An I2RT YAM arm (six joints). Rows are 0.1 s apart.
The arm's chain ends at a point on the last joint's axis. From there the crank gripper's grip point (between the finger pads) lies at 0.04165 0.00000 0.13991 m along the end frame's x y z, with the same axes.
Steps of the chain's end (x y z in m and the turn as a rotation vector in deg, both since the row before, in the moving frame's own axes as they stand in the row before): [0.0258 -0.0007 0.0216 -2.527 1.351 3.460]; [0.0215 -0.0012 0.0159 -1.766 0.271 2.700]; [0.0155 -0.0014 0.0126 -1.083 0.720 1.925]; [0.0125 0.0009 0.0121 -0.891 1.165 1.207]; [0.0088 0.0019 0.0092 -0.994 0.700 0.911]
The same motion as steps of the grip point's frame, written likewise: [0.0288 0.0081 0.0204 -2.527 1.351 3.460]; [0.0220 0.0051 0.0156 -1.766 0.271 2.700]; [0.0172 0.0027 0.0120 -1.083 0.720 1.925]; [0.0153 0.0040 0.0112 -0.891 1.165 1.207]; [0.0105 0.0050 0.0087 -0.994 0.700 0.911]
